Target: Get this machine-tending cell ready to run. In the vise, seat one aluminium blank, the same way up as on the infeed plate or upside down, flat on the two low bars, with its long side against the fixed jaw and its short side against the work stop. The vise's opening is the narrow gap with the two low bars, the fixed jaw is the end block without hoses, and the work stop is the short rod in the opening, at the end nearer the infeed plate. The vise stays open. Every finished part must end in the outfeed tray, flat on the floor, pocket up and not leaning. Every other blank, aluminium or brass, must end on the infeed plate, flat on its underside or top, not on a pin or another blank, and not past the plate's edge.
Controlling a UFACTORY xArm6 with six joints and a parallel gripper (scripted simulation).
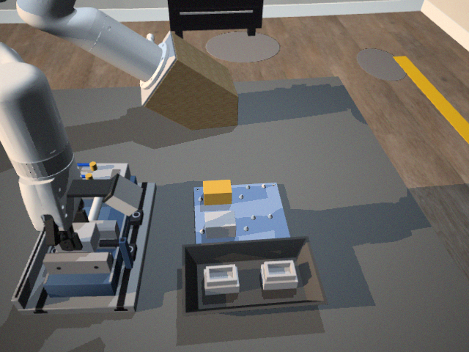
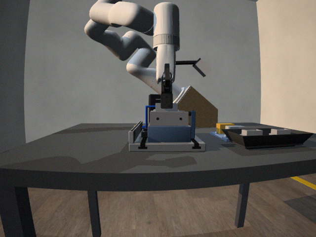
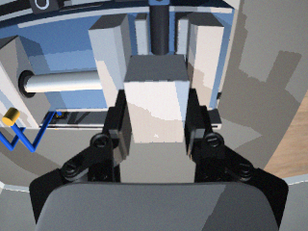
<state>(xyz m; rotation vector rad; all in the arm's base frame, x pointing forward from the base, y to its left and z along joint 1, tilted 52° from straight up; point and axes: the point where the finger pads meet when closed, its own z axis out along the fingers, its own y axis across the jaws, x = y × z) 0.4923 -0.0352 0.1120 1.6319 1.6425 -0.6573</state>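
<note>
The fixed jaw lies 30 mm ahead of my hand and 50 mm below it. The rest, counted from my hand: cylinder block 160 mm behind, 20 mm to the left, 50 mm below; work stop rod 10 mm ahead, 50 mm to the left, 30 mm below; cylinder rod 80 mm behind, 10 mm to the left, 50 mm below.
</note>
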